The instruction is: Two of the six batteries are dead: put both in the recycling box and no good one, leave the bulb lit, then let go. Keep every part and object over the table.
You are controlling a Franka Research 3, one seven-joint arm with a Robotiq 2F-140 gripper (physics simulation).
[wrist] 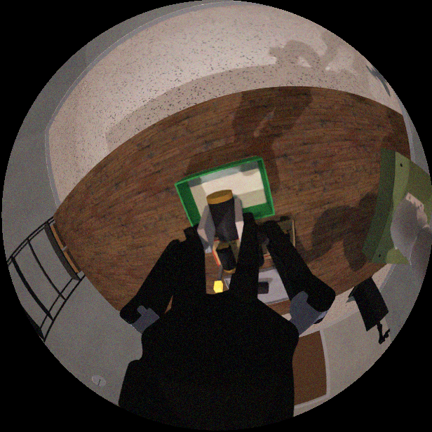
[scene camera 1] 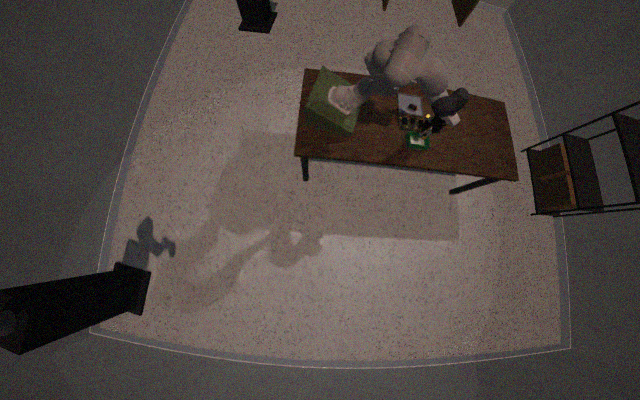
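My gripper is shut on a black battery with an orange end. In the wrist view the battery's orange end overlaps the inside of the green recycling box; its height above the box is unclear. The visible part of the box's pale floor shows no battery. The bulb glows yellow. A dark battery lies in the grey tray. Another battery shows in the holder behind the fingers; the holder is partly hidden.
The wooden table carries a green slanted block at the left in the scene view, beside a pale arm part. A shelf unit stands beyond the table's right end in the scene view.
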